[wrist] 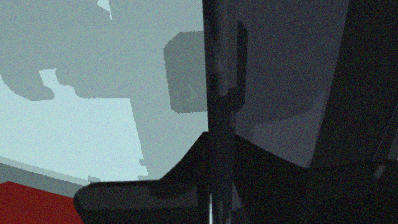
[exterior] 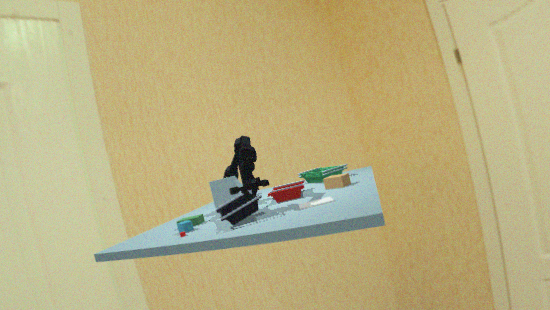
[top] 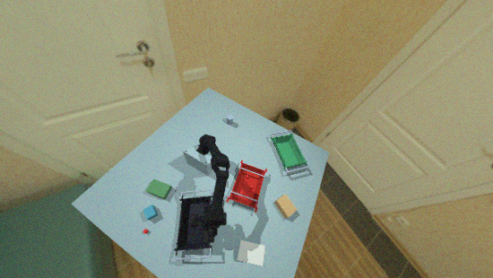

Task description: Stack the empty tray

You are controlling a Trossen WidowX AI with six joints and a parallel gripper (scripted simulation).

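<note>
Right now the black tray is 6 cm behind my gripper tip, 4 cm to the right of it and 2 cm above it. The rest, counted from my gripper tip: white plate (30 cm ahead, 5 cm below, 1 cm to the right); tiny red cube (27 cm behind, 22 cm to the right, 4 cm below); blue block (32 cm behind, 13 cm to the right, 3 cm below).
</note>
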